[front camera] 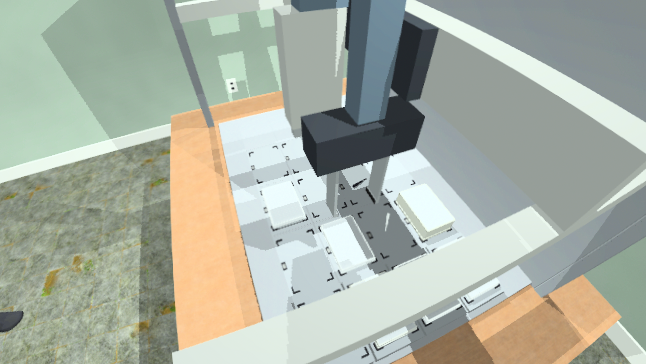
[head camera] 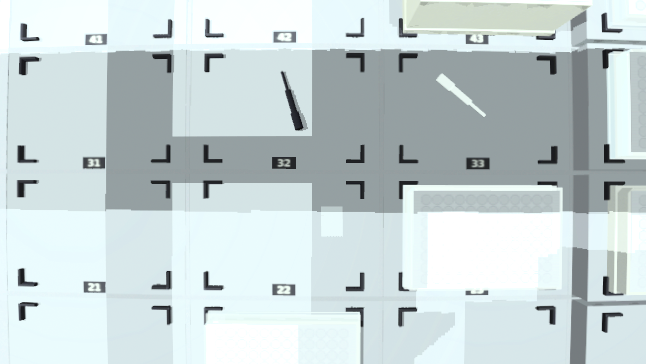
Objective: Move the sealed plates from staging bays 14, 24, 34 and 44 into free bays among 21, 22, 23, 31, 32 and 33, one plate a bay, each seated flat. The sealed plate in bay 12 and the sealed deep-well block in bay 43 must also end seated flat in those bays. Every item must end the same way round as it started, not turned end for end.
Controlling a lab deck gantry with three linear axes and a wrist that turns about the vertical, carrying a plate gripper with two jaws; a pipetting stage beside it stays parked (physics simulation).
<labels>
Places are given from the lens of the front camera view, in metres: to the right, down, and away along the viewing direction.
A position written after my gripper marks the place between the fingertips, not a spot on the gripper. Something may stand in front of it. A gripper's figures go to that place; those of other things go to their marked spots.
my gripper (front camera: 352, 202): 0.06, 0.04, 0.51
sealed plate (front camera: 350, 250): 0.06, 0.15, 0.60
sealed plate (front camera: 284, 208): -0.10, 0.07, 0.68
grey wall (front camera: 594, 50): 0.41, -0.20, 0.34
</labels>
